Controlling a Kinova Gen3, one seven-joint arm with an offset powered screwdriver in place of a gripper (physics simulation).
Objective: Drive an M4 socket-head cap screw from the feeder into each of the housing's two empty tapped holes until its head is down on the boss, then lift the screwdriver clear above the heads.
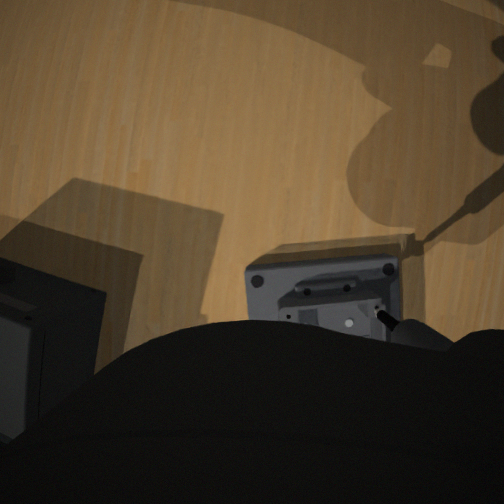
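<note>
The grey housing (pixel 325 295) sits on the wooden table at centre right, its near edge hidden behind my tool's black body (pixel 280 415). Two dark round spots mark its far corners (pixel 257 281) (pixel 388 268). A small dark hole (pixel 288 316) shows at its near left. The screwdriver bit (pixel 384 316) reaches in from the right, and its tip is at the housing's near right corner, over a small pale spot there. Whether a screw sits on the tip is too small to tell. A dark box, possibly the feeder (pixel 35 350), stands at the left edge.
A raised grey bar with two dark holes (pixel 326 289) and a white dot (pixel 349 323) lie on the housing's top. The arm and screwdriver cast a large shadow (pixel 430 150) on the table at upper right.
</note>
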